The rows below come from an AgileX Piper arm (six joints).
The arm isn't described. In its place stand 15 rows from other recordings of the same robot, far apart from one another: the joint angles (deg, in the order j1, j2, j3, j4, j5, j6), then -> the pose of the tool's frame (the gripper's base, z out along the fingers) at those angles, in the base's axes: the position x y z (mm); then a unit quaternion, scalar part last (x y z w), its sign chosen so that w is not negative.
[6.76, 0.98, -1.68, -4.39, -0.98, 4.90] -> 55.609, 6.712, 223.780, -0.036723, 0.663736, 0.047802, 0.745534
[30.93, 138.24, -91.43, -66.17, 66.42, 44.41] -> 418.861, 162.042, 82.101, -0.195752, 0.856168, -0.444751, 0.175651
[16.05, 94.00, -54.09, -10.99, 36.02, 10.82] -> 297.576, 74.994, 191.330, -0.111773, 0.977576, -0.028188, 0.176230
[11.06, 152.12, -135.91, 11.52, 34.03, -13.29] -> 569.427, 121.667, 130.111, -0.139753, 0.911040, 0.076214, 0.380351
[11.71, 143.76, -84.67, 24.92, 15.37, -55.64] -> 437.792, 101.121, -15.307, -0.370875, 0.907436, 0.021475, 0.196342
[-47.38, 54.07, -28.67, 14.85, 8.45, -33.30] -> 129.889, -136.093, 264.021, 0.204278, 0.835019, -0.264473, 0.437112
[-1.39, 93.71, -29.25, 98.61, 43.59, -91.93] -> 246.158, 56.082, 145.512, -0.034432, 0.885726, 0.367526, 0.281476
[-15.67, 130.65, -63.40, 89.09, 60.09, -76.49] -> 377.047, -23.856, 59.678, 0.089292, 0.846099, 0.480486, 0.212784
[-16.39, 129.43, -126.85, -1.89, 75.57, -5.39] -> 464.626, -139.688, 262.091, 0.093081, 0.984690, -0.043777, 0.140727
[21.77, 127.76, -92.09, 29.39, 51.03, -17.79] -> 403.281, 198.443, 131.388, -0.190175, 0.956854, 0.210553, 0.062697
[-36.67, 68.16, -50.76, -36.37, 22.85, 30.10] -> 192.977, -169.809, 321.307, 0.297519, 0.814335, -0.264488, 0.422358
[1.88, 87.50, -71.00, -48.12, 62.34, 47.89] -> 308.827, -49.906, 317.203, 0.227544, 0.885559, -0.294455, 0.278036
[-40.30, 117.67, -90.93, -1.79, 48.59, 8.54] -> 331.932, -284.294, 197.041, 0.399851, 0.900435, -0.059523, 0.160602
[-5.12, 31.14, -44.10, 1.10, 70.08, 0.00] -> 65.768, -4.244, 328.494, 0.042410, 0.944874, -0.004907, 0.324638
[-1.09, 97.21, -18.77, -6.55, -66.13, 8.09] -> 256.154, 4.621, 152.494, 0.008283, 0.751287, 0.064167, 0.656797
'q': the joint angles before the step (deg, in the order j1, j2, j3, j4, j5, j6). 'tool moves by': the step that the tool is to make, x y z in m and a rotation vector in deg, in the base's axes. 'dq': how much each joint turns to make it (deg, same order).
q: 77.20 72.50 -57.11 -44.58 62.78 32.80
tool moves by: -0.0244 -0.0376 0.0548 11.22 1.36 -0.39
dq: 4.42 -10.54 -4.37 3.38 6.15 0.64
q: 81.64 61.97 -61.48 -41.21 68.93 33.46
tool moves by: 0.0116 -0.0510 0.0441 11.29 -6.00 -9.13
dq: -4.95 -8.19 -3.18 -5.57 1.79 3.27
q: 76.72 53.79 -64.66 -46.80 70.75 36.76
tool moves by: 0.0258 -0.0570 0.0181 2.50 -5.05 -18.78
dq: -18.32 -3.88 -1.15 -3.28 0.00 -1.15
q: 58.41 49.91 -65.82 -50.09 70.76 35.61
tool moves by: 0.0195 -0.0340 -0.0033 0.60 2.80 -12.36
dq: -21.38 0.46 -0.31 7.96 -4.55 -6.63
